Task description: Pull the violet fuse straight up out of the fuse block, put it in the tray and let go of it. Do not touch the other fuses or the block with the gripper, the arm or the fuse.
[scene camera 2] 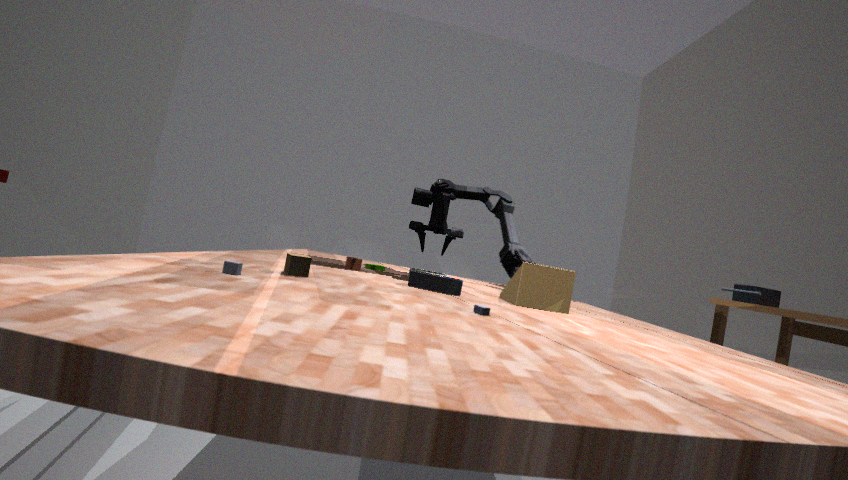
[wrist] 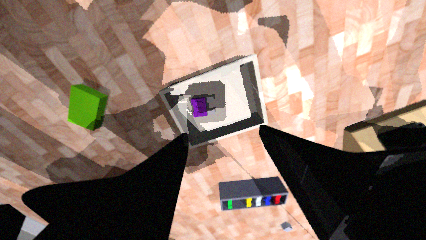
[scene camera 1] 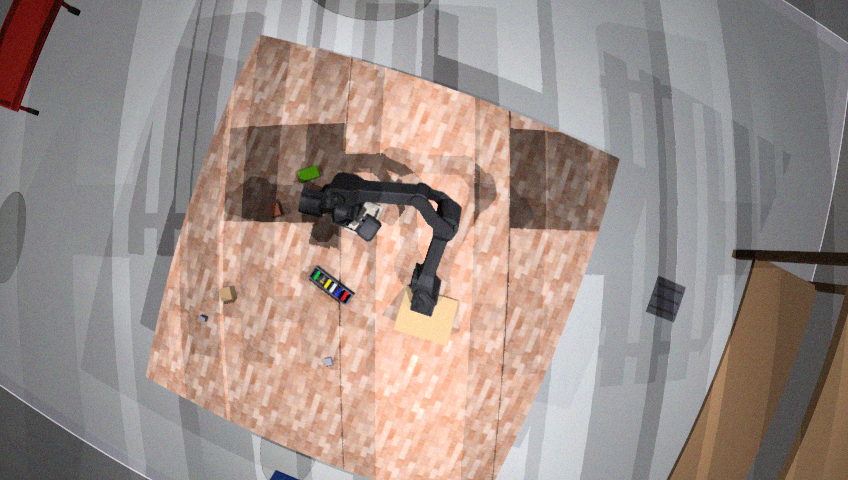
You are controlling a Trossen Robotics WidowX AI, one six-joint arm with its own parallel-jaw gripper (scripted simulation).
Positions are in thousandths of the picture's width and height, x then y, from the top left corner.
Scene:
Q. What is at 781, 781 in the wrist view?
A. The gripper.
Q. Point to a tray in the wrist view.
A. At 562, 440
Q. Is the gripper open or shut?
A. Open.

